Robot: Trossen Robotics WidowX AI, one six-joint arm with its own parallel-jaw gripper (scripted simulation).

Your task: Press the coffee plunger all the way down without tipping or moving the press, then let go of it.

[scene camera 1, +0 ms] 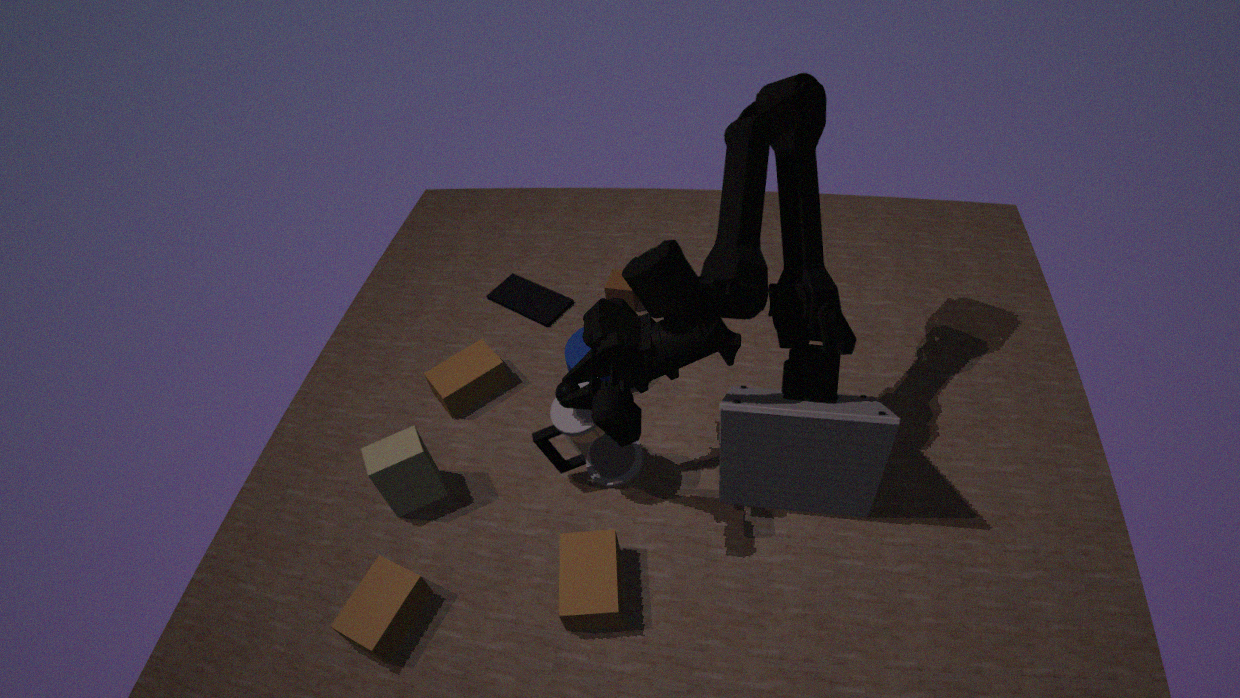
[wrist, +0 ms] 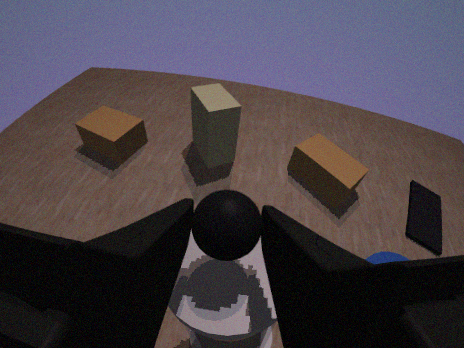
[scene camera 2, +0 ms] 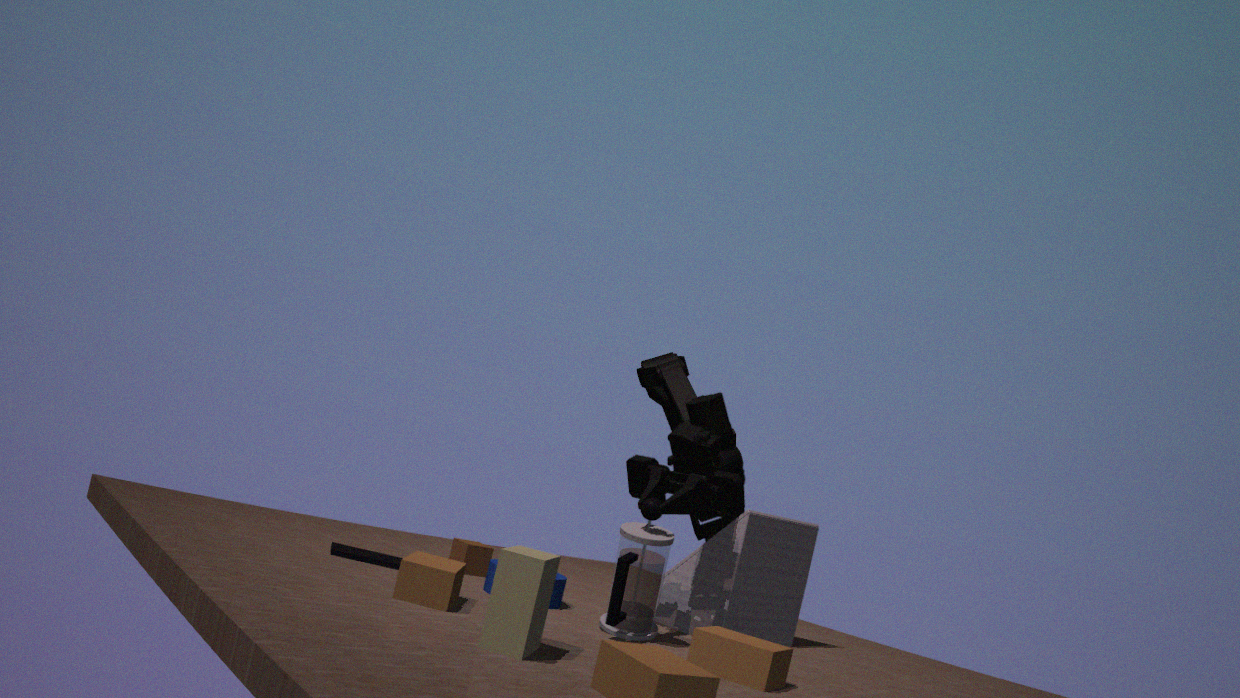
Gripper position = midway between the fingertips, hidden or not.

Observation:
I see my gripper [scene camera 1: 562, 393], a glass coffee press [scene camera 2: 643, 551], a flat black slab [scene camera 1: 538, 303] and a pale block [scene camera 2: 523, 583].
The glass coffee press shows as well in the wrist view [wrist: 222, 287]. The flat black slab shows as well in the wrist view [wrist: 424, 226] and in scene camera 2 [scene camera 2: 347, 552]. My gripper is seen too in the wrist view [wrist: 227, 211] and in scene camera 2 [scene camera 2: 649, 508].

